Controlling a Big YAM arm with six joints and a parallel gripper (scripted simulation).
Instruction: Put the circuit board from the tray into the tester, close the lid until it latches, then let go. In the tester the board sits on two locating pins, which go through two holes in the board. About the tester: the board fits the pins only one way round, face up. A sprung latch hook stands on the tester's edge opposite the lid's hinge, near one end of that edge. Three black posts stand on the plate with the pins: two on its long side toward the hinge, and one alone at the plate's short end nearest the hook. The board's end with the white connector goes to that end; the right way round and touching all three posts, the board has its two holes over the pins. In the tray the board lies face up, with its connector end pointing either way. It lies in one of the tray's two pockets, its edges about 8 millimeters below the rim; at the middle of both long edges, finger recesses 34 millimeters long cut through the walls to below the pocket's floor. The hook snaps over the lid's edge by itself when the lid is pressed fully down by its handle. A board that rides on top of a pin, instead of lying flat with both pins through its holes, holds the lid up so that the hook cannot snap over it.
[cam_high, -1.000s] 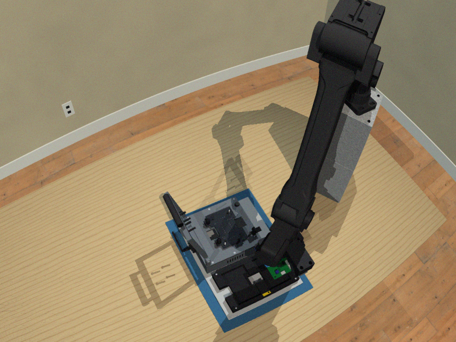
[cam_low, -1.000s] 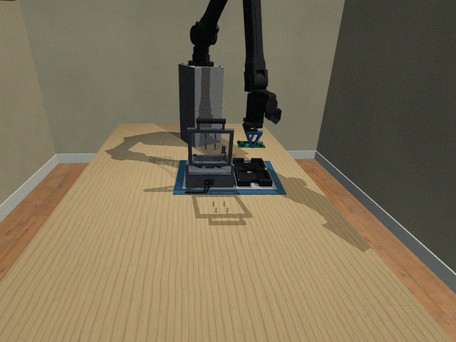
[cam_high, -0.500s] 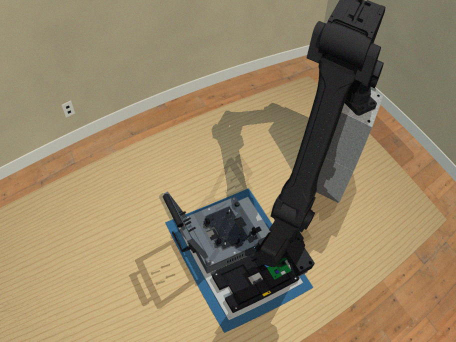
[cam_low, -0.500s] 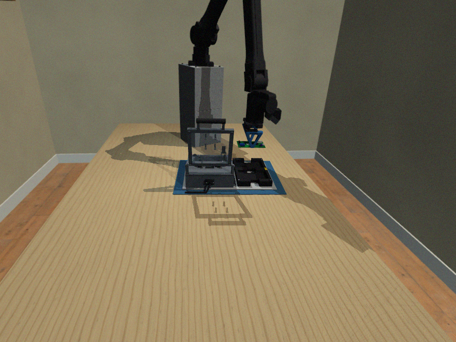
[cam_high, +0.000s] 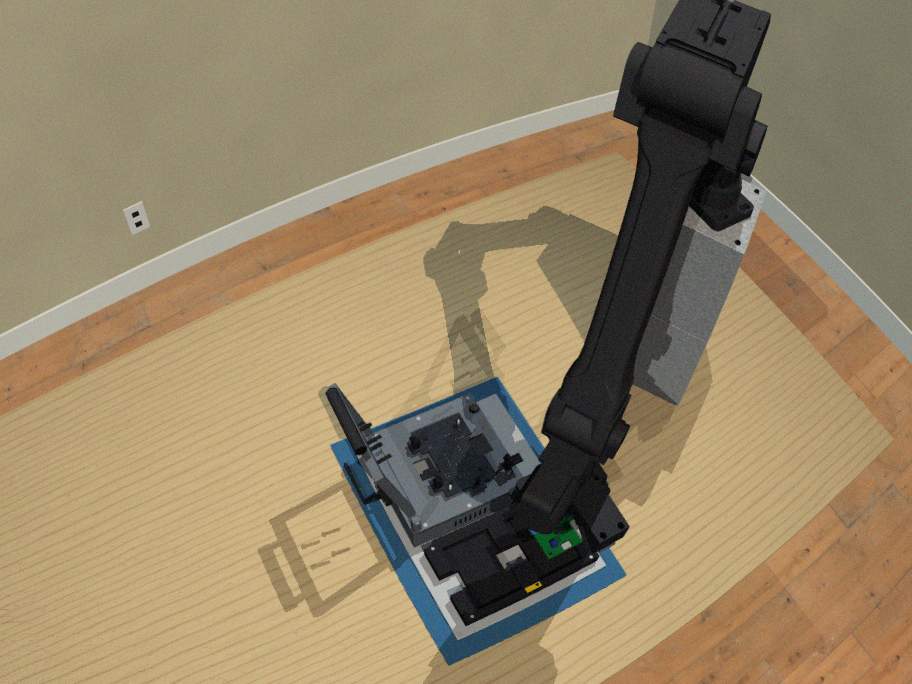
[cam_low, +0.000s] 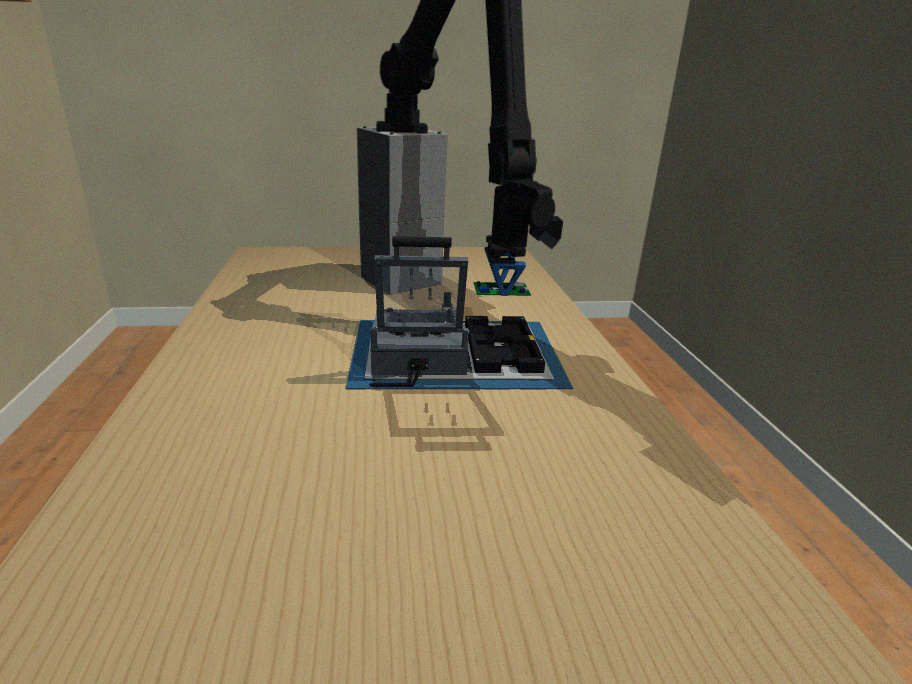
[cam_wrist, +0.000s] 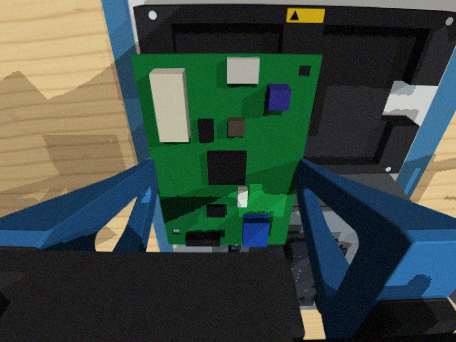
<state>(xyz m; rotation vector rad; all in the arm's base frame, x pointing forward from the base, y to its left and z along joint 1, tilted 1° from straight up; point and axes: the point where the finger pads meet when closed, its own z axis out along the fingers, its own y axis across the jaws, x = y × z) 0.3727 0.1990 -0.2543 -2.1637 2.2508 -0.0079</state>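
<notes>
Now: the black latch hook 10 mm behind my hand, 110 mm to the right of it and 30 mm below it. From my hand the other things lie so: grey tester 90 mm ahead, 140 mm to the right, 10 mm below; then lid 180 mm ahead, 180 mm to the right, 60 mm above; then green circuit board right at my hand.
</notes>
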